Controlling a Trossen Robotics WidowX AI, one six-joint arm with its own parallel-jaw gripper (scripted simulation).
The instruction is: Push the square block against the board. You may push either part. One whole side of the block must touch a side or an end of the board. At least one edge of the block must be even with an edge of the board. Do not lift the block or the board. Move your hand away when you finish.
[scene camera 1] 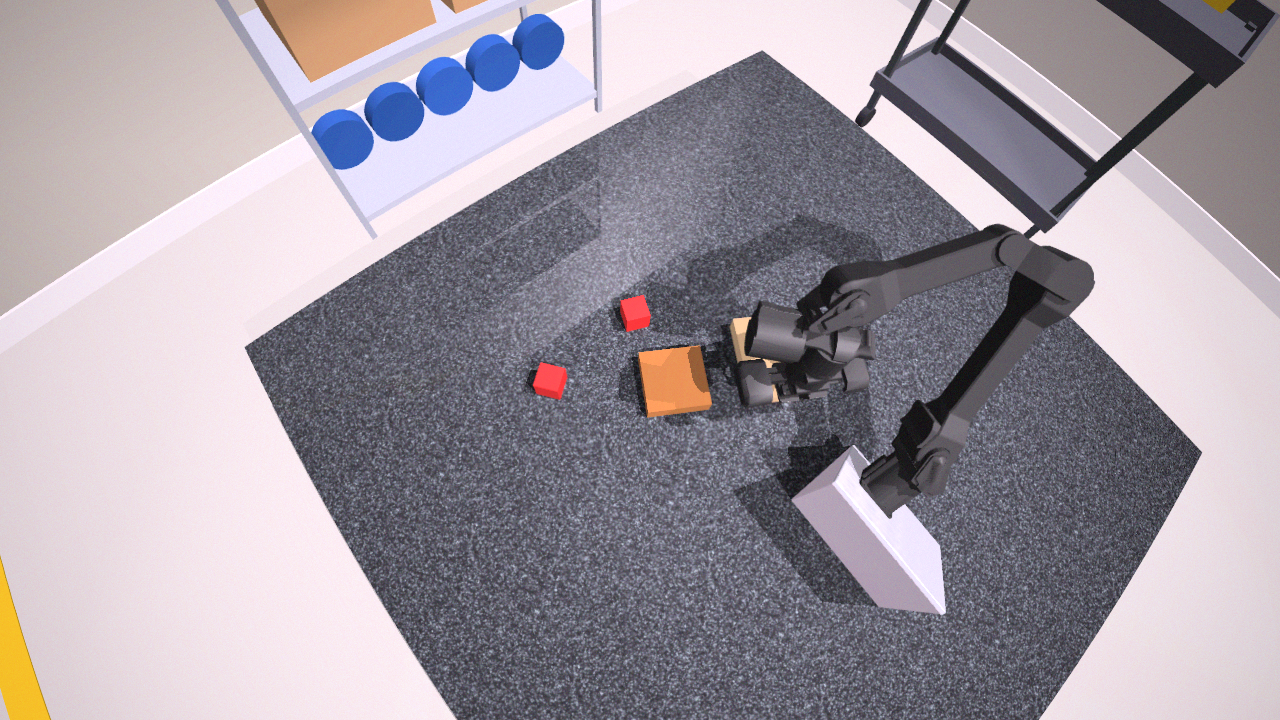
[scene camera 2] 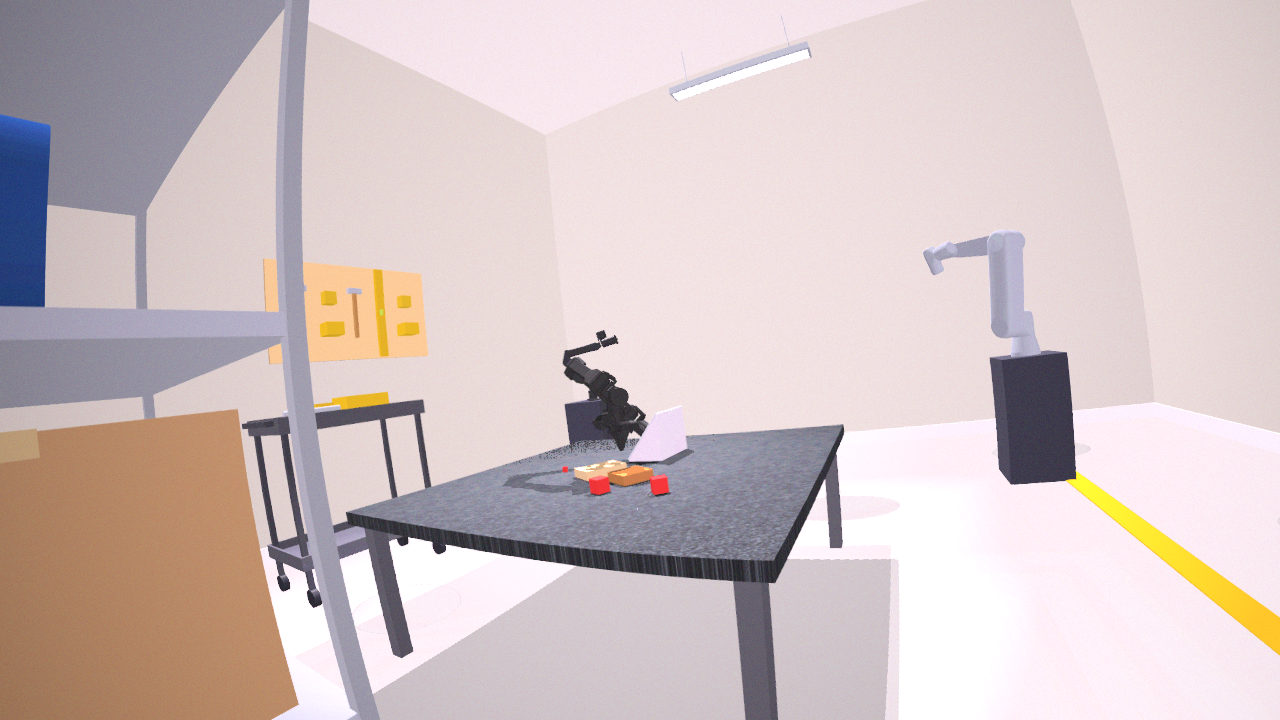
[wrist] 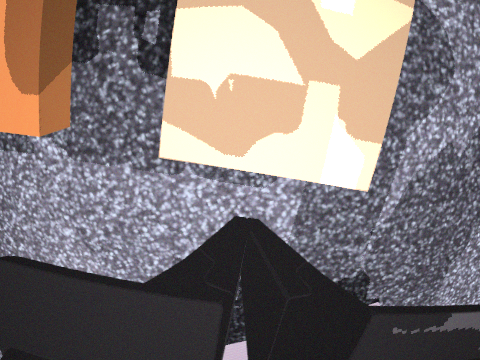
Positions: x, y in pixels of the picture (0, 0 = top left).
Scene:
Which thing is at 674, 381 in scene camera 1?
A square block.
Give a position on a board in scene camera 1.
738, 326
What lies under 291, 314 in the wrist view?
My gripper.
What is my gripper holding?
Nothing.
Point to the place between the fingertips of my gripper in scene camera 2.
621, 450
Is my gripper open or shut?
Shut.

